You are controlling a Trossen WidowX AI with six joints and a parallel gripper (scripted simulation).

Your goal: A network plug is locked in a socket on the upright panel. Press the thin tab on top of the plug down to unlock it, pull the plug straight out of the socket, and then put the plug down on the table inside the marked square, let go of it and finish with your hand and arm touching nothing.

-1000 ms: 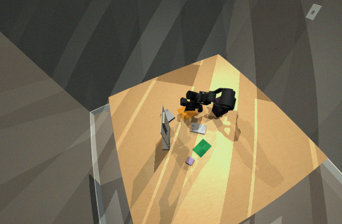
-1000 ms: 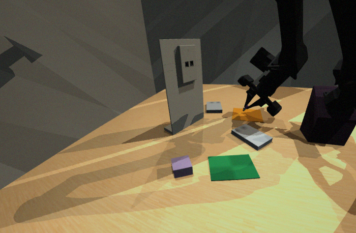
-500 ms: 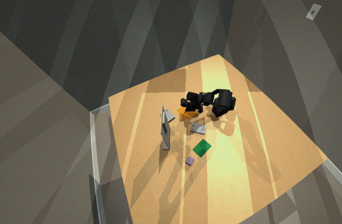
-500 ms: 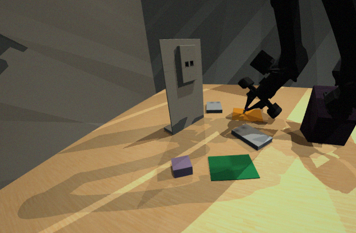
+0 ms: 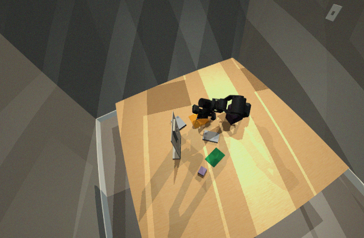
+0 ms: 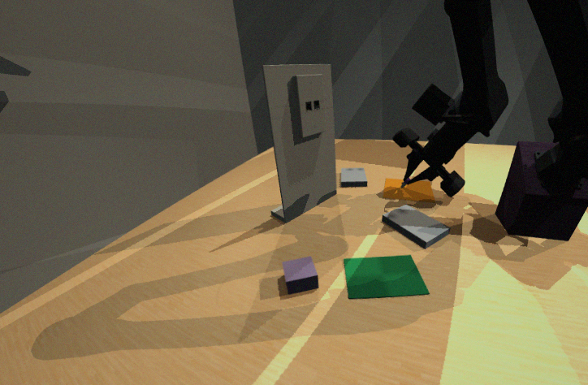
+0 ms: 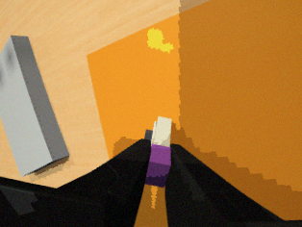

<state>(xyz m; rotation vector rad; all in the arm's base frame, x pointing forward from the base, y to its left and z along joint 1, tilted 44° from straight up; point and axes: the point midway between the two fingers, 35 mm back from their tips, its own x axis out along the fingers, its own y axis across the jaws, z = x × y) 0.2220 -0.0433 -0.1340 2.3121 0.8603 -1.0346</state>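
The network plug is right at my gripper tip. Also, from my gripper tip: green square 310 mm to the left, 40 mm ahead, 20 mm below; grey upright panel 210 mm ahead, 130 mm to the left, 120 mm above; orange square 20 mm below, 10 mm behind.
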